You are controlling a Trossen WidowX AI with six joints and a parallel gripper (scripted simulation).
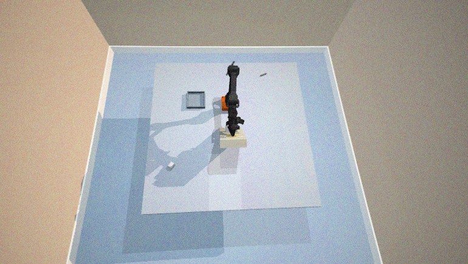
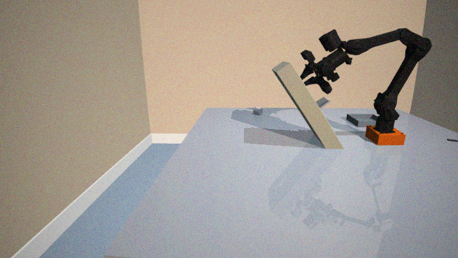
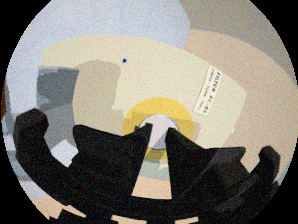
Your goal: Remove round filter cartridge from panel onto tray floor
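Now: gripper tip 10 mm short of the white round filter cartridge and 10 mm above it. Also, from my gripper tip: small grey block 50 mm ahead, 480 mm to the right, 210 mm below; beige service panel 40 mm behind, 80 mm below; grey tray 480 mm behind, 210 mm to the right, 230 mm below.
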